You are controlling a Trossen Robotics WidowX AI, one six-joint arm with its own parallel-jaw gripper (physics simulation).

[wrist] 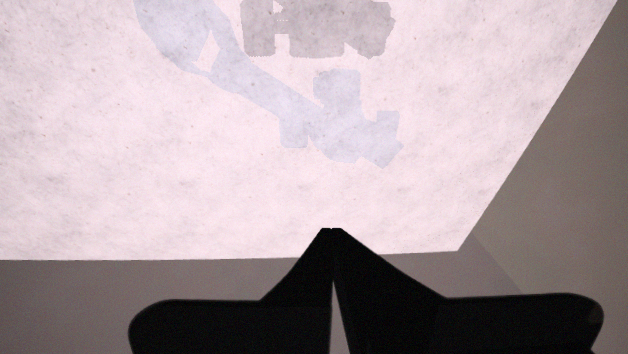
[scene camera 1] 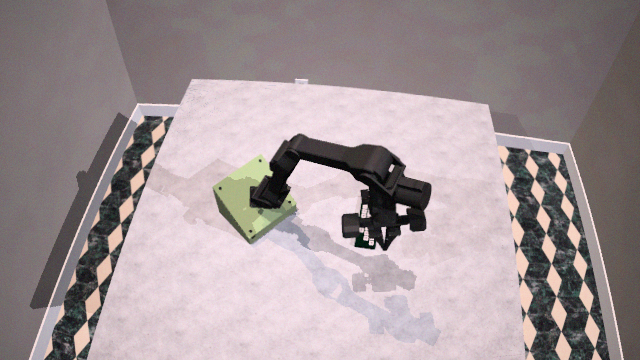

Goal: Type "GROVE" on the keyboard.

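Seen in the pictures: gripper, fingertip midpoint: (wrist: 330, 237) (scene camera 1: 384, 249); arm's base, link origin: (scene camera 1: 259, 197).
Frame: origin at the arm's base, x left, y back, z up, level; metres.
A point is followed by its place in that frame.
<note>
A dark green keyboard (scene camera 1: 359, 244) @[x -0.174, y -0.281, z -0.071 m] with white keys lies on the table at centre right in the scene view. Much of it is hidden under my gripper and arm, and the letters on its keys are too small to read. It does not show in the wrist view. My gripper (scene camera 1: 385, 248) @[x -0.354, y -0.277, z 0.211 m] (wrist: 330, 237) @[x -0.354, y -0.277, z 0.211 m] is shut and empty, with its two black fingertips touching. In the scene view the fingertips appear just right of the keyboard's near end. Their exact height over the table is hard to tell.
The arm's base stands on a light green block (scene camera 1: 232, 205) @[x -0.028, y 0.086, z 0.014 m] at the left of the pale table (scene camera 1: 210, 310) @[x -0.326, y 0.192, z -0.081 m]. The black arm (scene camera 1: 330, 152) @[x -0.236, y -0.162, z 0.439 m] arches from it over the keyboard. Shadows of the arm fall on the table's near part. The table's edge and corner show in the wrist view.
</note>
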